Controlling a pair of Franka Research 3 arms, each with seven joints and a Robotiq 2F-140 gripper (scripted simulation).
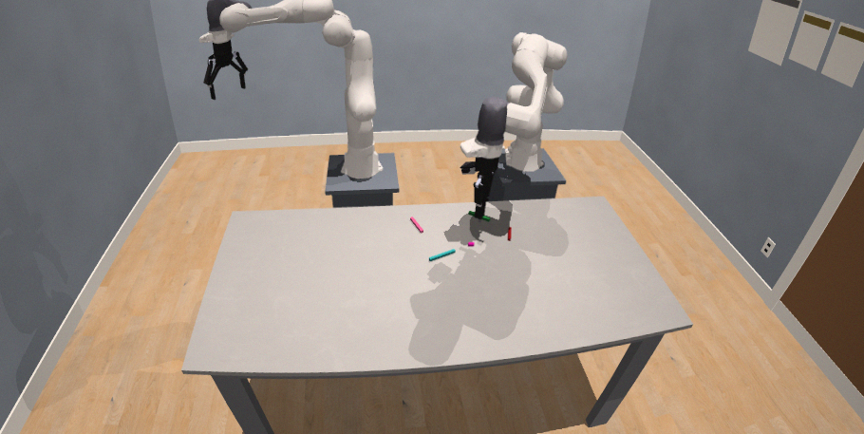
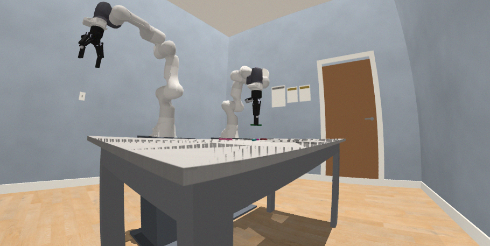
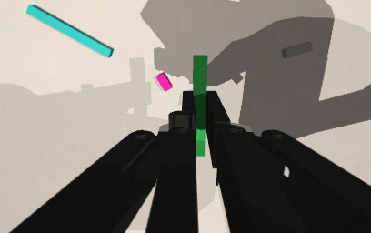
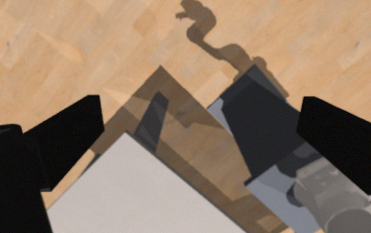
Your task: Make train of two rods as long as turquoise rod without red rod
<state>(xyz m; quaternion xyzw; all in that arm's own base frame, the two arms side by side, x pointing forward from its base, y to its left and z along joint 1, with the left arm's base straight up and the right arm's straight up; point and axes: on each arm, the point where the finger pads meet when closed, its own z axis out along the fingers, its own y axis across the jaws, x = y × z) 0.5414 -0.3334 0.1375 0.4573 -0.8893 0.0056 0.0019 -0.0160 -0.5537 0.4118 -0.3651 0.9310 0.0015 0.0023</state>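
Right now the magenta rod is 13 cm below my left hand, 3 cm to the right of it and 3 cm ahead of it. The rest, counted from my left hand: grey rod (13 cm below, 12 cm behind, 4 cm to the left); then green rod (3 cm below); then red rod (13 cm to the left, 13 cm below, 1 cm behind).
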